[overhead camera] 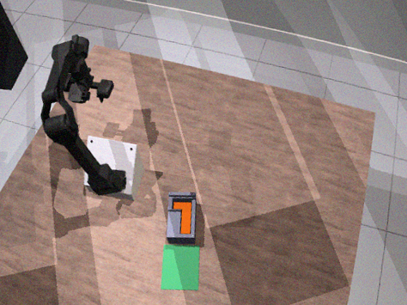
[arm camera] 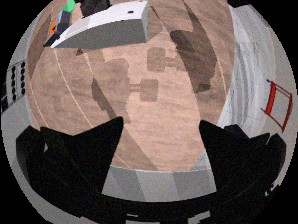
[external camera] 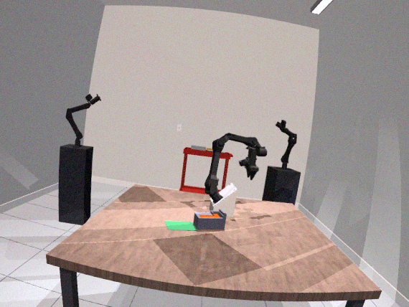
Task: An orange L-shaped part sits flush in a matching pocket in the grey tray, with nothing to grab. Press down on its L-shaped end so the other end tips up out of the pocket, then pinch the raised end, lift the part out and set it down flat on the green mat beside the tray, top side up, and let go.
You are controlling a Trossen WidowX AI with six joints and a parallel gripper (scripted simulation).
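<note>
Now: the orange L-shaped part 370 mm ahead of my gripper tip, 310 mm to the right of it and 170 mm below it. From my gripper tip the other things lie so: green mat: 390 mm ahead, 480 mm to the right, 230 mm below.
</note>
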